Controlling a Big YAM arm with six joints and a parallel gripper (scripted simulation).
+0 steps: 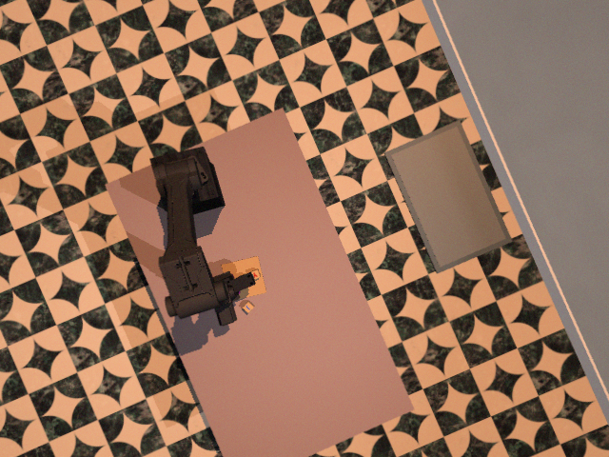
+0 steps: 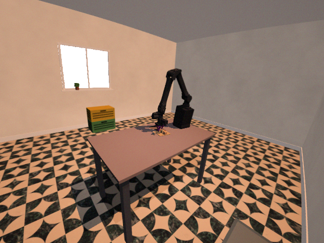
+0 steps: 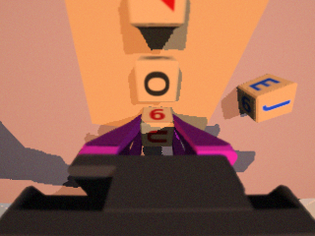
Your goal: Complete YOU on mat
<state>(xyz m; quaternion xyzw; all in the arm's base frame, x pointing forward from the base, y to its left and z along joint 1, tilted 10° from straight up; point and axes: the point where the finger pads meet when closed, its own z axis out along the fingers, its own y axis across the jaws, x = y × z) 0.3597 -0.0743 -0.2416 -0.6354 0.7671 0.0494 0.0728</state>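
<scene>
Now: the U block 10 mm above my hand. From my hand the other things lie so: O block (10 mm ahead, 50 mm to the left); then Y block (20 mm ahead, 90 mm to the left); then mat (10 mm ahead, 50 mm to the left, 20 mm below).
</scene>
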